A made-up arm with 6 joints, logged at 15 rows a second.
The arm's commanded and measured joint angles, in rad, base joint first. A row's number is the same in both.
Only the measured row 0 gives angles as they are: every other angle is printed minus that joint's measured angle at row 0.
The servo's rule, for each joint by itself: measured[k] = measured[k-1] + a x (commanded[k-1-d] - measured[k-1]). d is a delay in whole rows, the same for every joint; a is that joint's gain. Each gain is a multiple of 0.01, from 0.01 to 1. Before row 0 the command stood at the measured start. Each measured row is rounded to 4 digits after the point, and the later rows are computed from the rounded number. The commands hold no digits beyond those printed.
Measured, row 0:
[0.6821 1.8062 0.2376 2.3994 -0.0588 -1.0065]
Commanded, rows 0 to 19:
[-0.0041 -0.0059 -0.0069 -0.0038 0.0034 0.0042]
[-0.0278 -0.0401 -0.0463 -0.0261 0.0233 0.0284]
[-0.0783 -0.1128 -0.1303 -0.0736 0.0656 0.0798]
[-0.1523 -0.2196 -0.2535 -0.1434 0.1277 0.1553]
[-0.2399 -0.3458 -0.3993 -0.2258 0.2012 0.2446]
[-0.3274 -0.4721 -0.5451 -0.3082 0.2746 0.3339]
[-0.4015 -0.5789 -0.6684 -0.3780 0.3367 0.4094]
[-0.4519 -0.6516 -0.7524 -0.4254 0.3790 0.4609]
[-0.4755 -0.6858 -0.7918 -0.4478 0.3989 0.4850]
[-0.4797 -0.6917 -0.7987 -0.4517 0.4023 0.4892]
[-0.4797 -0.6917 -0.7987 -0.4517 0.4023 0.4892]
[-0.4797 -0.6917 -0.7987 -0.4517 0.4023 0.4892]
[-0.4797 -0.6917 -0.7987 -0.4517 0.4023 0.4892]
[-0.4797 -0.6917 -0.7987 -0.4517 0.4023 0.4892]
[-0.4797 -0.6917 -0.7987 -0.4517 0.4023 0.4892]
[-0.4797 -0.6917 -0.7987 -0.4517 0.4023 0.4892]
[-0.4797 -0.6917 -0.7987 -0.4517 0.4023 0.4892]
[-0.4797 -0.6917 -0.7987 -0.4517 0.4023 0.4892]
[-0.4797 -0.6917 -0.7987 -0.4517 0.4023 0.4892]
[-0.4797 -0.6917 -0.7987 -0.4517 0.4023 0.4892]
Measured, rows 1 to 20:
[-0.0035 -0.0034 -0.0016 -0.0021 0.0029 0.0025]
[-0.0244 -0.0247 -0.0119 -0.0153 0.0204 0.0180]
[-0.0708 -0.0758 -0.0391 -0.0474 0.0593 0.0551]
[-0.1409 -0.1592 -0.0884 -0.1002 0.1181 0.1152]
[-0.2260 -0.2674 -0.1599 -0.1693 0.1896 0.1928]
[-0.3132 -0.3861 -0.2485 -0.2457 0.2627 0.2775]
[-0.3891 -0.4979 -0.3451 -0.3185 0.3263 0.3566]
[-0.4431 -0.5870 -0.4388 -0.3773 0.3716 0.4192]
[-0.4710 -0.6443 -0.5200 -0.4161 0.3951 0.4587]
[-0.4785 -0.6718 -0.5841 -0.4357 0.4013 0.4770]
[-0.4795 -0.6833 -0.6335 -0.4445 0.4022 0.4843]
[-0.4797 -0.6882 -0.6715 -0.4485 0.4023 0.4872]
[-0.4797 -0.6902 -0.7008 -0.4503 0.4023 0.4884]
[-0.4797 -0.6911 -0.7233 -0.4511 0.4023 0.4889]
[-0.4797 -0.6914 -0.7406 -0.4514 0.4023 0.4891]
[-0.4797 -0.6916 -0.7540 -0.4516 0.4023 0.4892]
[-0.4797 -0.6917 -0.7643 -0.4517 0.4023 0.4892]
[-0.4797 -0.6917 -0.7722 -0.4517 0.4023 0.4892]
[-0.4797 -0.6917 -0.7783 -0.4517 0.4023 0.4892]
[-0.4797 -0.6917 -0.7830 -0.4517 0.4023 0.4892]
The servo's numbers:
d 0
a 0.86 0.58 0.23 0.55 0.86 0.60

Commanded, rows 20 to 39:
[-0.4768 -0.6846 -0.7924 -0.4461 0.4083 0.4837]
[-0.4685 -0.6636 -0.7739 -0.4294 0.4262 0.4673]
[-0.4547 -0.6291 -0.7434 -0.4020 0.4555 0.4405]
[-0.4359 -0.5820 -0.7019 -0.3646 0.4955 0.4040]
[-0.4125 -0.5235 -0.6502 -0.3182 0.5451 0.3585]
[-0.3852 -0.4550 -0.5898 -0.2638 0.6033 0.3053]
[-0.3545 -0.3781 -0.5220 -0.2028 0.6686 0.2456]
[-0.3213 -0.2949 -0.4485 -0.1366 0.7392 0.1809]
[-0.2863 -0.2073 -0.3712 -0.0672 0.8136 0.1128]
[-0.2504 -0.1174 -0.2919 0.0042 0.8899 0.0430]
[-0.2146 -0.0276 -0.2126 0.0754 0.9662 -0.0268]
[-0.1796 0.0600 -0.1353 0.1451 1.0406 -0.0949]
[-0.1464 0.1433 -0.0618 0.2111 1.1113 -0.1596]
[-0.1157 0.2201 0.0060 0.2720 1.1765 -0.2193]
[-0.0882 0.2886 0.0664 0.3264 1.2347 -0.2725]
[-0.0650 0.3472 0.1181 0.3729 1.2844 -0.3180]
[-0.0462 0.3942 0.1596 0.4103 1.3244 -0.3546]
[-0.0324 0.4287 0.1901 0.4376 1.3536 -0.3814]
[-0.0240 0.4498 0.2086 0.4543 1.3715 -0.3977]
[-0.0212 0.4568 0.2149 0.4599 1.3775 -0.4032]
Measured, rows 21 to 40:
[-0.4772 -0.6876 -0.7852 -0.4486 0.4075 0.4859]
[-0.4697 -0.6737 -0.7826 -0.4380 0.4236 0.4747]
[-0.4568 -0.6478 -0.7736 -0.4182 0.4510 0.4542]
[-0.4388 -0.6096 -0.7571 -0.3887 0.4893 0.4241]
[-0.4162 -0.5597 -0.7325 -0.3499 0.5373 0.3847]
[-0.3895 -0.4990 -0.6997 -0.3025 0.5941 0.3371]
[-0.3594 -0.4289 -0.6588 -0.2477 0.6582 0.2822]
[-0.3266 -0.3512 -0.6104 -0.1866 0.7279 0.2214]
[-0.2919 -0.2677 -0.5554 -0.1209 0.8016 0.1562]
[-0.2562 -0.1805 -0.4948 -0.0521 0.8775 0.0883]
[-0.2204 -0.0918 -0.4299 0.0180 0.9538 0.0192]
[-0.1853 -0.0038 -0.3621 0.0879 1.0284 -0.0493]
[-0.1518 0.0815 -0.2930 0.1557 1.0997 -0.1155]
[-0.1208 0.1619 -0.2242 0.2197 1.1657 -0.1778]
[-0.0928 0.2354 -0.1574 0.2784 1.2250 -0.2346]
[-0.0689 0.3002 -0.0940 0.3304 1.2761 -0.2846]
[-0.0494 0.3547 -0.0357 0.3743 1.3176 -0.3266]
[-0.0348 0.3976 0.0162 0.4091 1.3486 -0.3595]
[-0.0255 0.4279 0.0605 0.4340 1.3683 -0.3824]
[-0.0218 0.4447 0.0960 0.4482 1.3762 -0.3949]

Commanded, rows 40 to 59:
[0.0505 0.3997 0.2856 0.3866 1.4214 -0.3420]
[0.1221 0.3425 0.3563 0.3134 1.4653 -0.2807]
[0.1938 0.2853 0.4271 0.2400 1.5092 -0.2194]
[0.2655 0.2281 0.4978 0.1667 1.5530 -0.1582]
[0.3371 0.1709 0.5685 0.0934 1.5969 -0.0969]
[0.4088 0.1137 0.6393 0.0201 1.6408 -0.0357]
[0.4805 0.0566 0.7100 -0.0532 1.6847 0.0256]
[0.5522 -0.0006 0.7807 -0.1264 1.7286 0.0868]
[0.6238 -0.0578 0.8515 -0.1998 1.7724 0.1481]
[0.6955 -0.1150 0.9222 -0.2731 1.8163 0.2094]
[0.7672 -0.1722 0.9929 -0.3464 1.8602 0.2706]
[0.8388 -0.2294 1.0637 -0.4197 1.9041 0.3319]
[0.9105 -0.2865 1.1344 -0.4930 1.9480 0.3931]
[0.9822 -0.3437 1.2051 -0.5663 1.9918 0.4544]
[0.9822 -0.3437 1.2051 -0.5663 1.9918 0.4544]
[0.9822 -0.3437 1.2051 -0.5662 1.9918 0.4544]
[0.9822 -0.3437 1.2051 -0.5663 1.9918 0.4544]
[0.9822 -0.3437 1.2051 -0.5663 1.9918 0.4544]
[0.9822 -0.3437 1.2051 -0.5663 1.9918 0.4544]
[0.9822 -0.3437 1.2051 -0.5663 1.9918 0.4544]
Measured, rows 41 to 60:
[0.0404 0.4186 0.1396 0.4143 1.4151 -0.3632]
[0.1107 0.3745 0.1894 0.3588 1.4583 -0.3137]
[0.1822 0.3228 0.2441 0.2935 1.5021 -0.2571]
[0.2538 0.2679 0.3025 0.2238 1.5459 -0.1978]
[0.3254 0.2116 0.3637 0.1521 1.5898 -0.1373]
[0.3971 0.1548 0.4271 0.0795 1.6337 -0.0763]
[0.4688 0.0978 0.4922 0.0065 1.6776 -0.0152]
[0.5405 0.0407 0.5586 -0.0666 1.7215 0.0460]
[0.6121 -0.0164 0.6260 -0.1399 1.7653 0.1073]
[0.6838 -0.0736 0.6941 -0.2132 1.8092 0.1686]
[0.7555 -0.1308 0.7628 -0.2865 1.8531 0.2298]
[0.8271 -0.1880 0.8320 -0.3598 1.8970 0.2911]
[0.8988 -0.2451 0.9016 -0.4331 1.9409 0.3523]
[0.9705 -0.3023 0.9714 -0.5064 1.9847 0.4136]
[0.9806 -0.3263 1.0252 -0.5393 1.9908 0.4381]
[0.9820 -0.3364 1.0666 -0.5541 1.9917 0.4479]
[0.9822 -0.3406 1.0985 -0.5608 1.9918 0.4518]
[0.9822 -0.3424 1.1230 -0.5638 1.9918 0.4534]
[0.9822 -0.3432 1.1419 -0.5652 1.9918 0.4540]
[0.9822 -0.3435 1.1564 -0.5658 1.9918 0.4542]

